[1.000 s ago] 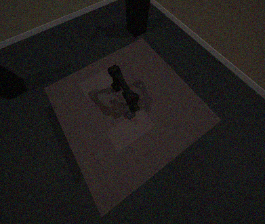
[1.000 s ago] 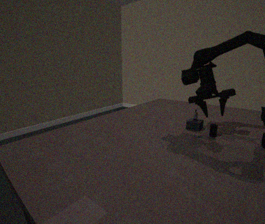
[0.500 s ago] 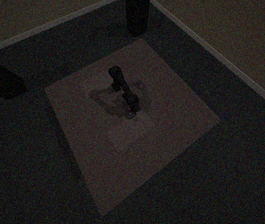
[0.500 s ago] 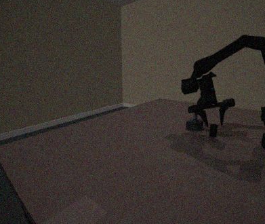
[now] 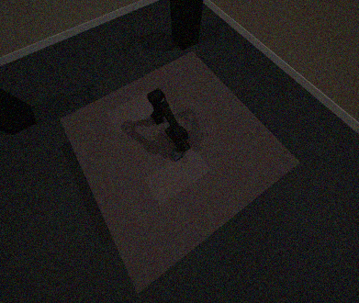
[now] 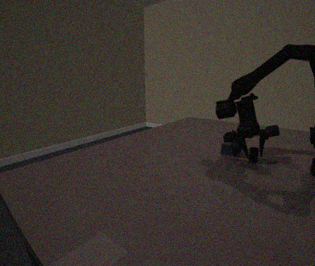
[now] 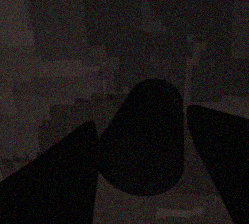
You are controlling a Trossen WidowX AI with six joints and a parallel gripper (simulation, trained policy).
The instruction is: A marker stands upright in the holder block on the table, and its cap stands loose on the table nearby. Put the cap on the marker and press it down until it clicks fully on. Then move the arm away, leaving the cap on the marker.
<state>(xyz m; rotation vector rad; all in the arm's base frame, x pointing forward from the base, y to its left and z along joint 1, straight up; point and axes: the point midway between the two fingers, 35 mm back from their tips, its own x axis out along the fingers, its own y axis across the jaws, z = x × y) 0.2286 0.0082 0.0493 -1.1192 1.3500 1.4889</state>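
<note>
The holder block is 100 mm ahead of my gripper tip and 50 mm to the right of it. The rest, counted from my gripper tip: marker cap 10 mm above.
</note>
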